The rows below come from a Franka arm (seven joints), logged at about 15 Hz.
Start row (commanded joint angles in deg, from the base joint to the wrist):
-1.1, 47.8, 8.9, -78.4, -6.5, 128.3, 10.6
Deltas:
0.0, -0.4, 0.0, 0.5, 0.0, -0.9, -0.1
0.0, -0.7, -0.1, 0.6, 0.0, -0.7, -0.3
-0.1, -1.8, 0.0, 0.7, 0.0, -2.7, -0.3
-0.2, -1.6, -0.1, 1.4, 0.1, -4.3, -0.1
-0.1, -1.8, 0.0, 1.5, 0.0, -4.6, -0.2
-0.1, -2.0, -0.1, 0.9, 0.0, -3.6, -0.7
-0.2, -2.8, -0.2, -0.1, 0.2, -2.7, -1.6
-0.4, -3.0, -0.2, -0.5, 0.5, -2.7, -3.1
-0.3, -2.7, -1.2, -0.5, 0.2, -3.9, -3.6
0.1, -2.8, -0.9, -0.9, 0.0, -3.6, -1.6
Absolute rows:
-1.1, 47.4, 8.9, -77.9, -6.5, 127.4, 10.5
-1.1, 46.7, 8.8, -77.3, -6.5, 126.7, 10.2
-1.2, 44.9, 8.8, -76.6, -6.5, 124.0, 9.9
-1.4, 43.3, 8.7, -75.2, -6.4, 119.7, 9.8
-1.5, 41.5, 8.7, -73.7, -6.4, 115.1, 9.6
-1.6, 39.5, 8.6, -72.8, -6.4, 111.5, 8.9
-1.8, 36.7, 8.4, -72.9, -6.2, 108.8, 7.3
-2.2, 33.7, 8.2, -73.4, -5.7, 106.1, 4.2
-2.5, 31.0, 7.0, -73.9, -5.5, 102.2, 0.6
-2.4, 28.2, 6.1, -74.8, -5.5, 98.6, -1.0

